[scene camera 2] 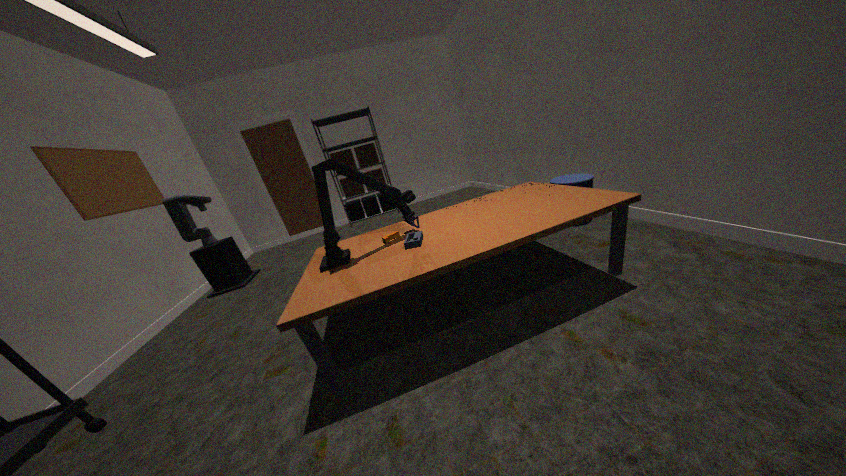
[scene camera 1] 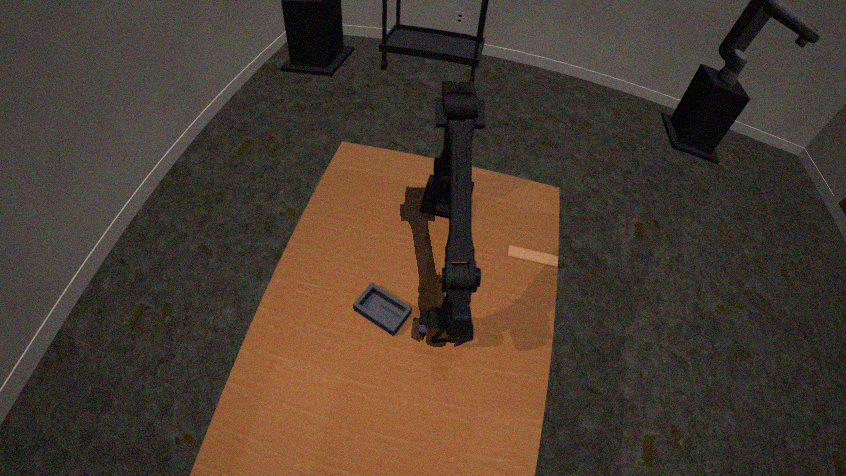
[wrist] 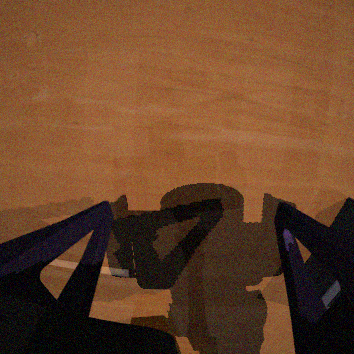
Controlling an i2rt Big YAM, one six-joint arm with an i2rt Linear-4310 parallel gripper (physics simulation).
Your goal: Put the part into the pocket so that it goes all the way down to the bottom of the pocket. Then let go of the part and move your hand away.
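Places are measured from the arm's base along level axes (x right, y ahead, z up), in metres.
Where they show: gripper, fingertip midpoint: (scene camera 2: pixel 416 227) (scene camera 1: pixel 439 341) (wrist: pixel 191 210); arm's base at its link origin: (scene camera 2: pixel 335 257) (scene camera 1: pixel 447 195).
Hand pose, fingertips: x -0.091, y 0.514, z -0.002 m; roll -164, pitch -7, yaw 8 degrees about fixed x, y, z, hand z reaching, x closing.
Observation:
Things, the pixels of their centre, and the offset from my fingertips. Level surfaces: height alone.
- orange part at the middle of its body: (scene camera 2: pixel 391 237) dx +0.007, dy -0.170, dz -0.011 m
- table at its surface level: dz -0.026 m
- dark grey pocket block at the middle of its body: (scene camera 1: pixel 382 308) (scene camera 2: pixel 414 239) dx +0.178, dy -0.056, dz -0.008 m
The orange part (scene camera 2: pixel 391 238) lies on the table (scene camera 1: pixel 331 378) (scene camera 2: pixel 508 213) beside the pocket block, on the arm-base side in the scene camera 2 view. It is hidden by the arm in the scene camera 1 view and cannot be made out in the wrist view. The dark grey pocket block (scene camera 1: pixel 373 322) (scene camera 2: pixel 413 240) lies left of the gripper in the scene camera 1 view, its recess facing up with no orange in it. My gripper (scene camera 1: pixel 442 337) (wrist: pixel 191 210) is open and empty, fingers wide apart, above the table beside the block, past the part.
A pale strip (scene camera 1: pixel 533 255) lies near the table's right edge in the scene camera 1 view. Off the table stand a second arm on a pedestal (scene camera 1: pixel 709 109) (scene camera 2: pixel 223 264), a shelf rack (scene camera 2: pixel 341 116) and a blue-topped round object (scene camera 2: pixel 572 178).

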